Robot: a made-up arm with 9 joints. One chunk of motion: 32 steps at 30 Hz.
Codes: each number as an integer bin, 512 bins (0 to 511) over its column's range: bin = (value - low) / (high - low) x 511, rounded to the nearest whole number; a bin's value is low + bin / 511 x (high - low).
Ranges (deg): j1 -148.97..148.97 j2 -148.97..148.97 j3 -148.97..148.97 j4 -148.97..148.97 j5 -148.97..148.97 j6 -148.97..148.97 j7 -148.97..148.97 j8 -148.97..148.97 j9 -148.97..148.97
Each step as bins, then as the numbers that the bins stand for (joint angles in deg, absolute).
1 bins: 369 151 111 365 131 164 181 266 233
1 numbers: 66.18 -60.93 -84.25 63.84 -72.59 -53.35 -43.44 6.12 -13.12
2 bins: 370 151 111 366 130 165 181 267 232
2 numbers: 66.76 -60.93 -84.25 64.43 -73.17 -52.77 -43.44 6.71 -13.70
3 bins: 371 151 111 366 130 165 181 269 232
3 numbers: 67.34 -60.93 -84.25 64.43 -73.17 -52.77 -43.44 7.87 -13.70
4 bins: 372 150 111 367 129 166 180 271 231
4 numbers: 67.93 -61.51 -84.25 65.01 -73.76 -52.18 -44.02 9.04 -14.28
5 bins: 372 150 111 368 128 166 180 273 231
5 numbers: 67.93 -61.51 -84.25 65.59 -74.34 -52.18 -44.02 10.20 -14.28
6 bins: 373 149 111 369 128 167 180 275 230
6 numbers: 68.51 -62.10 -84.25 66.18 -74.34 -51.60 -44.02 11.37 -14.87
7 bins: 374 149 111 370 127 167 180 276 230
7 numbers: 69.09 -62.10 -84.25 66.76 -74.92 -51.60 -44.02 11.95 -14.87
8 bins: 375 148 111 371 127 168 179 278 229
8 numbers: 69.67 -62.68 -84.25 67.34 -74.92 -51.02 -44.60 13.12 -15.45
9 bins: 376 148 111 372 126 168 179 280 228
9 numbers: 70.26 -62.68 -84.25 67.93 -75.51 -51.02 -44.60 14.28 -16.03
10 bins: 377 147 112 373 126 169 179 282 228
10 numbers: 70.84 -63.26 -83.67 68.51 -75.51 -50.43 -44.60 15.45 -16.03
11 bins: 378 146 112 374 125 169 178 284 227
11 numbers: 71.42 -63.84 -83.67 69.09 -76.09 -50.43 -45.19 16.62 -16.62
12 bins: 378 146 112 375 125 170 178 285 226
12 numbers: 71.42 -63.84 -83.67 69.67 -76.09 -49.85 -45.19 17.20 -17.20
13 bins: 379 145 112 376 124 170 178 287 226
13 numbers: 72.01 -64.43 -83.67 70.26 -76.67 -49.85 -45.19 18.37 -17.20
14 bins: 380 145 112 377 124 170 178 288 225
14 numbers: 72.59 -64.43 -83.67 70.84 -76.67 -49.85 -45.19 18.95 -17.78
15 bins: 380 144 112 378 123 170 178 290 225
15 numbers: 72.59 -65.01 -83.67 71.42 -77.25 -49.85 -45.19 20.12 -17.78
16 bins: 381 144 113 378 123 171 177 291 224
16 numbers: 73.17 -65.01 -83.09 71.42 -77.25 -49.27 -45.77 20.70 -18.37
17 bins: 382 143 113 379 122 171 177 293 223
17 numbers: 73.76 -65.59 -83.09 72.01 -77.84 -49.27 -45.77 21.86 -18.95
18 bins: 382 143 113 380 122 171 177 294 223
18 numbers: 73.76 -65.59 -83.09 72.59 -77.84 -49.27 -45.77 22.45 -18.95
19 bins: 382 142 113 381 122 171 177 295 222
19 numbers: 73.76 -66.18 -83.09 73.17 -77.84 -49.27 -45.77 23.03 -19.53
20 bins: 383 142 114 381 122 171 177 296 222
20 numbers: 74.34 -66.18 -82.50 73.17 -77.84 -49.27 -45.77 23.61 -19.53
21 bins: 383 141 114 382 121 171 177 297 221
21 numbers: 74.34 -66.76 -82.50 73.76 -78.42 -49.27 -45.77 24.20 -20.12
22 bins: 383 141 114 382 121 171 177 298 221
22 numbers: 74.34 -66.76 -82.50 73.76 -78.42 -49.27 -45.77 24.78 -20.12
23 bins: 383 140 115 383 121 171 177 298 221
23 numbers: 74.34 -67.34 -81.92 74.34 -78.42 -49.27 -45.77 24.78 -20.12
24 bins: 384 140 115 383 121 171 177 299 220
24 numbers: 74.92 -67.34 -81.92 74.34 -78.42 -49.27 -45.77 25.36 -20.70
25 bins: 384 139 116 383 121 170 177 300 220
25 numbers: 74.92 -67.93 -81.34 74.34 -78.42 -49.85 -45.77 25.95 -20.70
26 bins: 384 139 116 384 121 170 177 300 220
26 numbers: 74.92 -67.93 -81.34 74.92 -78.42 -49.85 -45.77 25.95 -20.70
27 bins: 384 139 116 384 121 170 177 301 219
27 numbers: 74.92 -67.93 -81.34 74.92 -78.42 -49.85 -45.77 26.53 -21.28
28 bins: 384 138 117 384 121 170 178 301 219
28 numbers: 74.92 -68.51 -80.75 74.92 -78.42 -49.85 -45.19 26.53 -21.28
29 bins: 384 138 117 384 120 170 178 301 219
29 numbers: 74.92 -68.51 -80.75 74.92 -79.00 -49.85 -45.19 26.53 -21.28
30 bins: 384 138 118 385 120 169 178 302 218
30 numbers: 74.92 -68.51 -80.17 75.51 -79.00 -50.43 -45.19 27.11 -21.86
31 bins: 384 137 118 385 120 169 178 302 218
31 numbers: 74.92 -69.09 -80.17 75.51 -79.00 -50.43 -45.19 27.11 -21.86
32 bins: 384 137 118 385 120 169 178 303 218
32 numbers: 74.92 -69.09 -80.17 75.51 -79.00 -50.43 -45.19 27.70 -21.86
